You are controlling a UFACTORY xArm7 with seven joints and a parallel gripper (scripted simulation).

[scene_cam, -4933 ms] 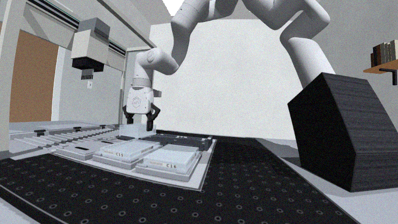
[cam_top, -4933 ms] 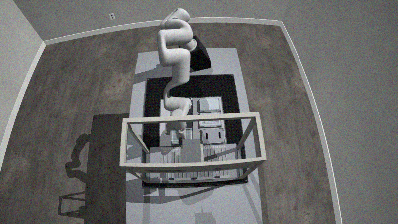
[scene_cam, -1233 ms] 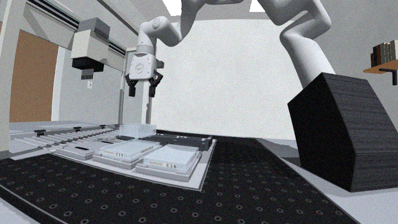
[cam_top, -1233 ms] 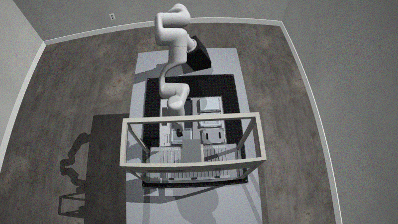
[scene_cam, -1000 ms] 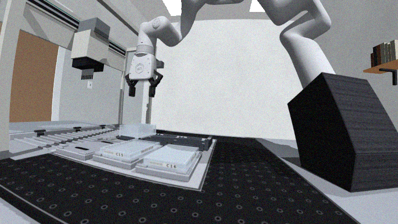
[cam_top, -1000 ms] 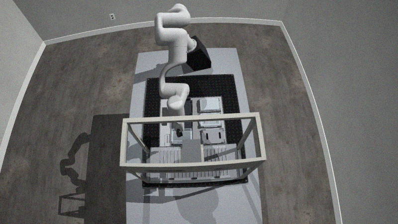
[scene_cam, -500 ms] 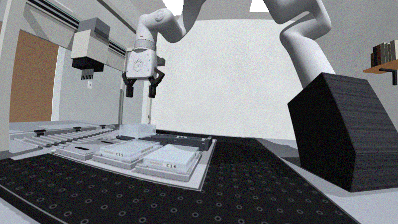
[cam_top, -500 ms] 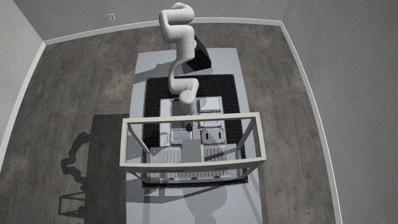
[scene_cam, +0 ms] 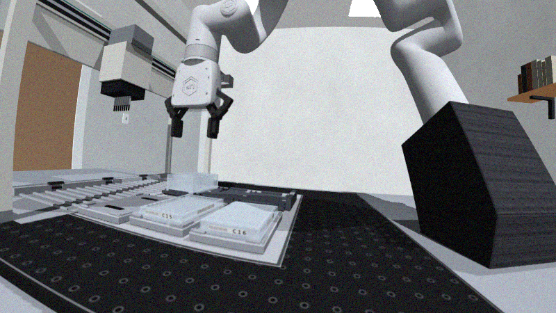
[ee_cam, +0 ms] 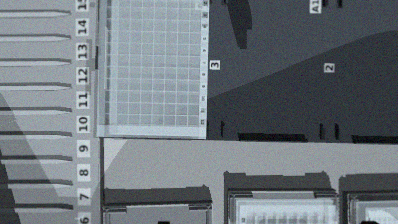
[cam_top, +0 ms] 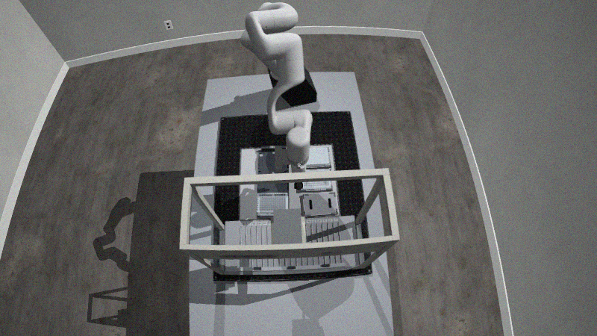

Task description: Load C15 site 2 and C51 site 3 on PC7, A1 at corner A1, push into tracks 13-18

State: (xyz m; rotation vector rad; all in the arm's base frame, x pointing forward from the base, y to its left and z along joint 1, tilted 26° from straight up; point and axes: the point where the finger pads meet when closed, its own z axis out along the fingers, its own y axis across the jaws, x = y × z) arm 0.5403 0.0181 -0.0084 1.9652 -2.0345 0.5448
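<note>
The nest S2 is 15 cm below my hand, 8 cm to the left of it and 4 cm behind it. Round my hand: deep-well block C51: 12 cm below, 11 cm to the right, 6 cm ahead; nest S3: 15 cm below, 9 cm to the left, 7 cm ahead; dark carrier PC7: 14 cm below, 10 cm to the right, 5 cm behind.
</note>
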